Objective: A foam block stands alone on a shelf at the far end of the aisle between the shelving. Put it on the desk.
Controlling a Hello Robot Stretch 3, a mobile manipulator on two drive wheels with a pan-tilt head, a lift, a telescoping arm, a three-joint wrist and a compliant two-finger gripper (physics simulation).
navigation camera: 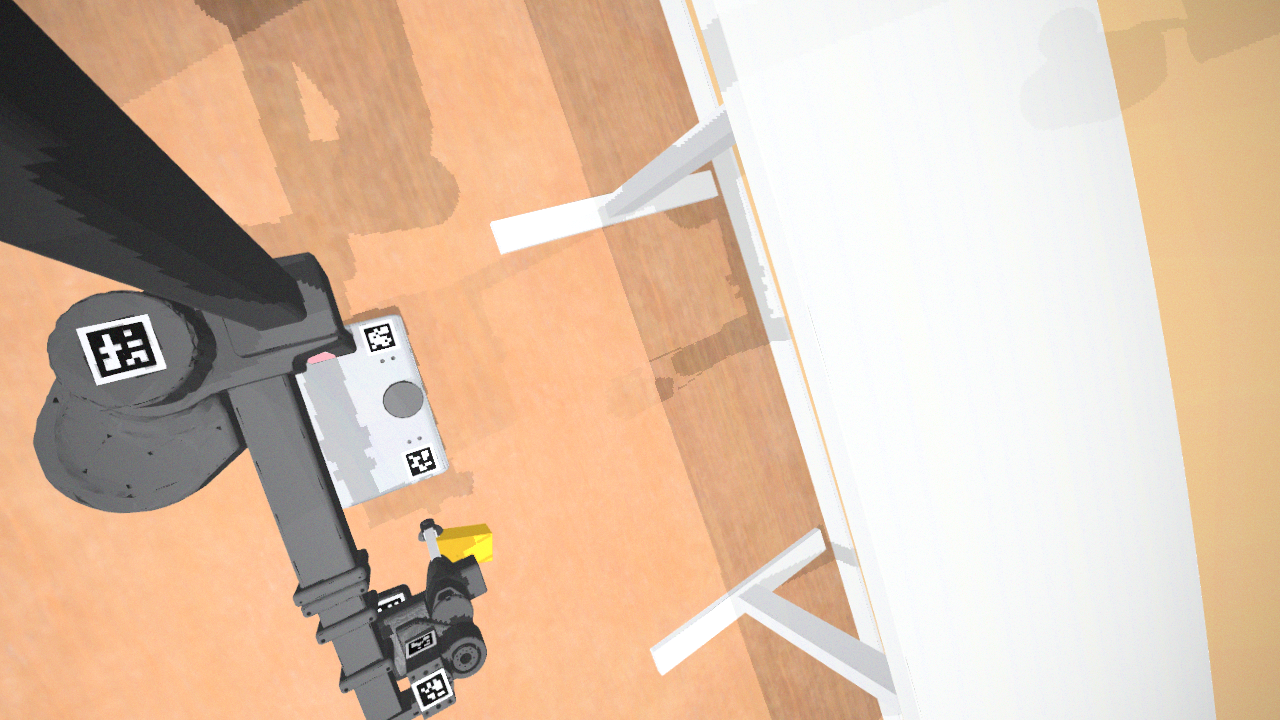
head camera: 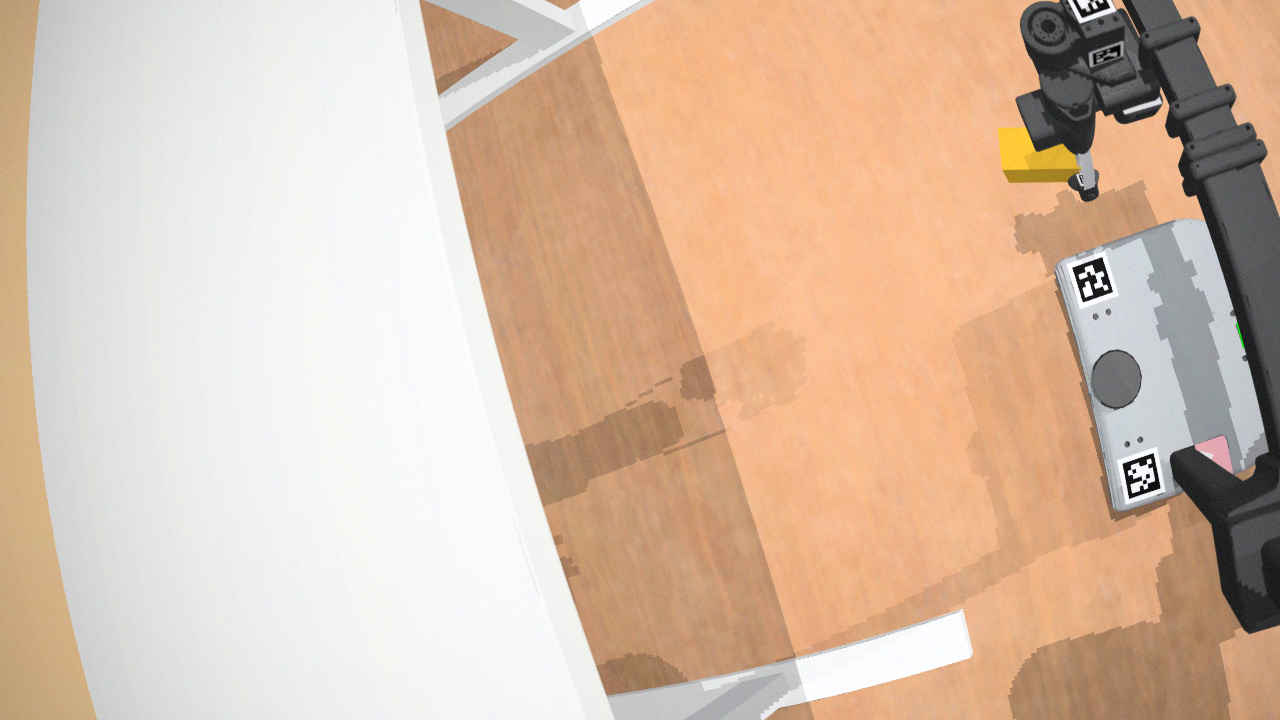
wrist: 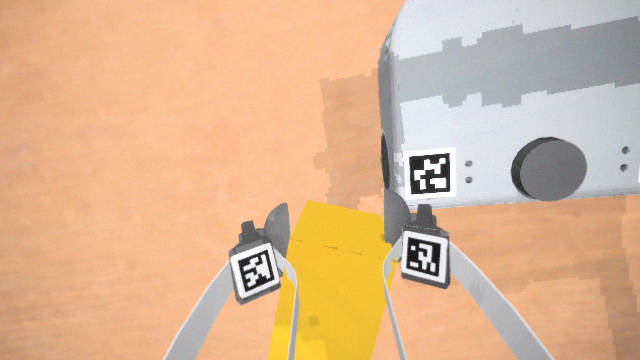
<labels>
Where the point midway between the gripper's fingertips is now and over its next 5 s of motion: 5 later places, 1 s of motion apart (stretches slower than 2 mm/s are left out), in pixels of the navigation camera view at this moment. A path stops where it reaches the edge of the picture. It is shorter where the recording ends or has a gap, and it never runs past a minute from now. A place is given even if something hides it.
The gripper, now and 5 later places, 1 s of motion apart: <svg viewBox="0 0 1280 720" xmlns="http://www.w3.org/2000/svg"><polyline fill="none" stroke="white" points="435,545 493,513 540,440 543,376 523,381 490,391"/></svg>
</labels>
